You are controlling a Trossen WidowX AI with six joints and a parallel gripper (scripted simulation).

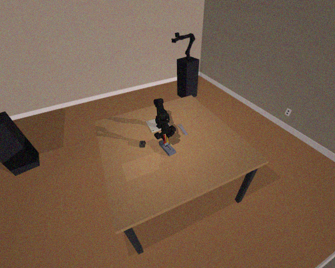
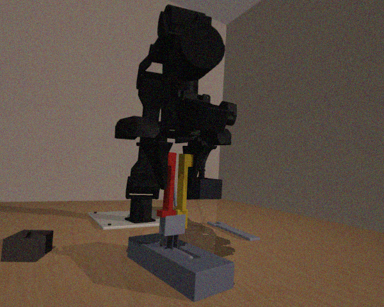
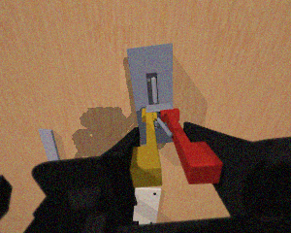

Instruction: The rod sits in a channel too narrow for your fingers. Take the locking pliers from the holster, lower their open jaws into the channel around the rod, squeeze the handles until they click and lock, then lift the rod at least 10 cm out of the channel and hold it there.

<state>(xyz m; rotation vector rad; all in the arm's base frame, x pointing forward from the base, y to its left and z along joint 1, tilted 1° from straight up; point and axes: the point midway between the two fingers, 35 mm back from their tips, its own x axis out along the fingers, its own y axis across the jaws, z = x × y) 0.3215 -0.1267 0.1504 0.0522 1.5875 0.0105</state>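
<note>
My gripper tip is 9 cm above the thin rod. The rest, counted from my gripper tip: dark holster: 18 cm behind, 16 cm to the right, 11 cm below; yellow handle: 1 cm to the left; grey channel block: 11 cm below.
</note>
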